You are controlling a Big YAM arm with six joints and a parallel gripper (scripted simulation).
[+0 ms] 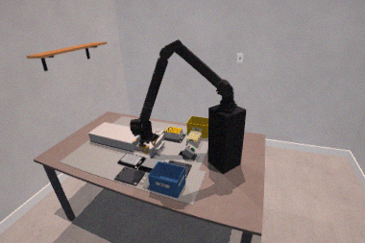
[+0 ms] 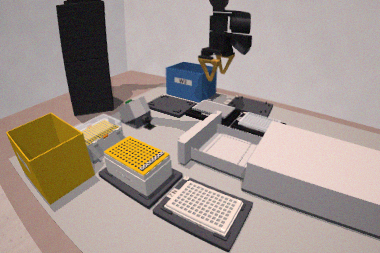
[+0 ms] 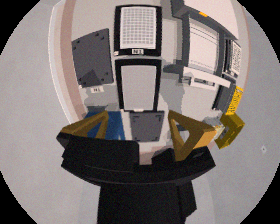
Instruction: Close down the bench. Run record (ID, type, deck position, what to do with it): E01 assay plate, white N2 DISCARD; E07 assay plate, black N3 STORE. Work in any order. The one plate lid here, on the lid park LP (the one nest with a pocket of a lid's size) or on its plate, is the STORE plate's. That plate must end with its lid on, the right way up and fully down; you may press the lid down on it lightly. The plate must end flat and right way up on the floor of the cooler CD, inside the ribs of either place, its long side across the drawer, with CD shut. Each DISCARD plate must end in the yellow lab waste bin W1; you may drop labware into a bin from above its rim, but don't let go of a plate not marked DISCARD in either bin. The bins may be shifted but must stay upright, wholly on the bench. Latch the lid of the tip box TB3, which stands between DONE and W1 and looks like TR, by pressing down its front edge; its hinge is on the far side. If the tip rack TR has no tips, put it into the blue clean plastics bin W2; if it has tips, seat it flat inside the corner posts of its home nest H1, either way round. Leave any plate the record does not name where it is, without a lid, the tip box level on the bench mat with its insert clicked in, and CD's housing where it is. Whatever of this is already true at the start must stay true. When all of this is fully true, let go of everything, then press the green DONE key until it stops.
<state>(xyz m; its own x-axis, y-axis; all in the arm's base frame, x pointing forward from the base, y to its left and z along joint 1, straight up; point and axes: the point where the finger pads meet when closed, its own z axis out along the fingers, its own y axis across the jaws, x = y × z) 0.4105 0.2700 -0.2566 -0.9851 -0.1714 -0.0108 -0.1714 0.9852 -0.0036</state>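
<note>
The plate lid is 12 cm below my hand. The rest, counted from my hand: dark lid park nest: 16 cm behind, 6 cm to the right, 14 cm below; black slab: 14 cm below; black plate: 13 cm below.
</note>
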